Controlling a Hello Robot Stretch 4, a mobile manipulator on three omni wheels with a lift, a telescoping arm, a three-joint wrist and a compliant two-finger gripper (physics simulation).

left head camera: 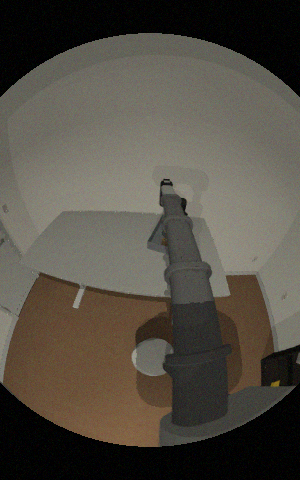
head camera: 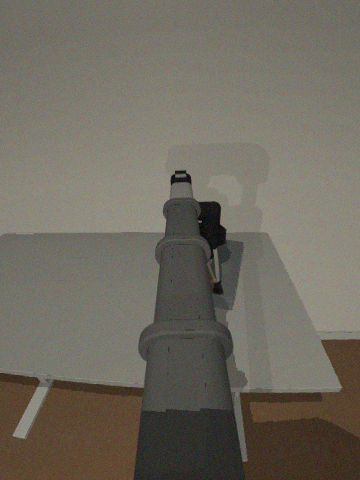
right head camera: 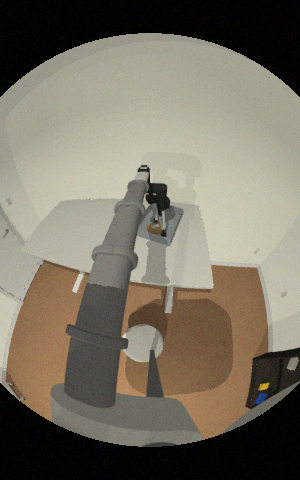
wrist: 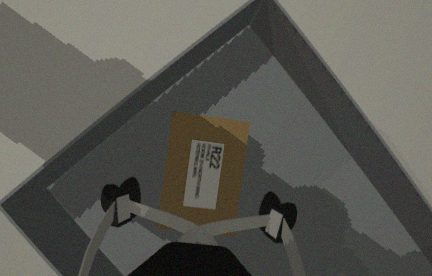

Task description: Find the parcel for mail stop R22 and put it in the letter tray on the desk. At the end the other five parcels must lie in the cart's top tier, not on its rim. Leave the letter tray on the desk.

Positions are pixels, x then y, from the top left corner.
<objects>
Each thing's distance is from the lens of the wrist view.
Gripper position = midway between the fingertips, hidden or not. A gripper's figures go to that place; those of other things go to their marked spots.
my gripper (wrist: 200, 201): 0.25 m
grey letter tray (wrist: 309, 142): 0.27 m
white desk (wrist: 70, 70): 0.28 m
</objects>
